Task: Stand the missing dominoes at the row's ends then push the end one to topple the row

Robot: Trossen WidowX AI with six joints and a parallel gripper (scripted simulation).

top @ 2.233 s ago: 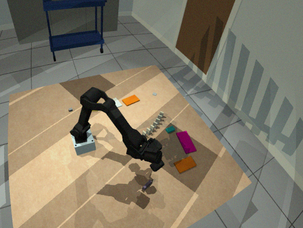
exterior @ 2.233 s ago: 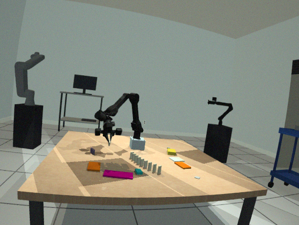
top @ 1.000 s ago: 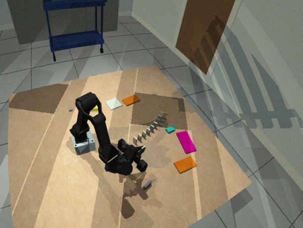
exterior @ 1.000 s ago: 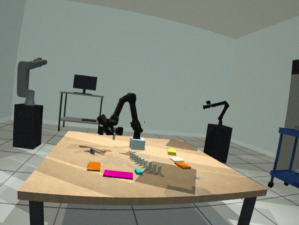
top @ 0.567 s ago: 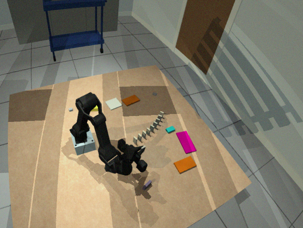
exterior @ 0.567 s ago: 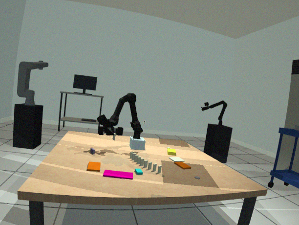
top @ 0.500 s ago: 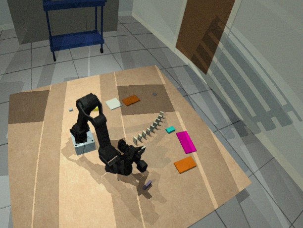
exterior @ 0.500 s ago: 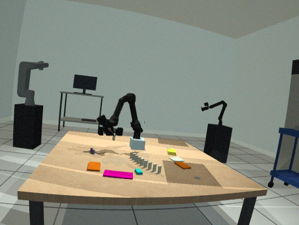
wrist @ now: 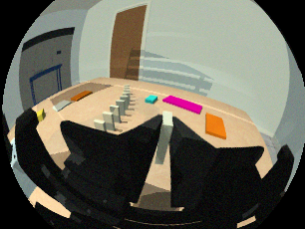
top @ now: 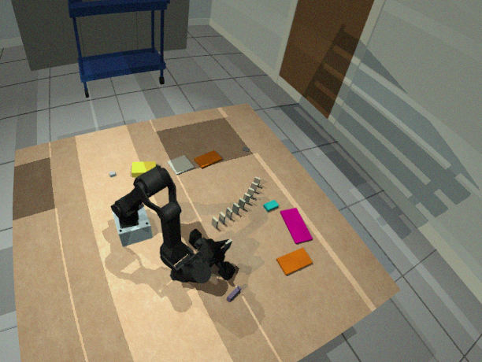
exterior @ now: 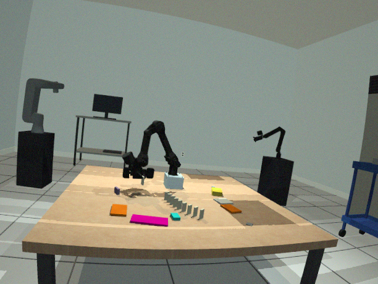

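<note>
My gripper tip is 3 cm past the purple block, 14 cm to the left of it and 10 cm above it. Also, from my gripper tip: orange slab 23 cm ahead, 10 cm to the right, 11 cm below; teal block 27 cm ahead, 16 cm to the left, 11 cm below; magenta slab 32 cm ahead, 4 cm to the left, 11 cm below.
</note>
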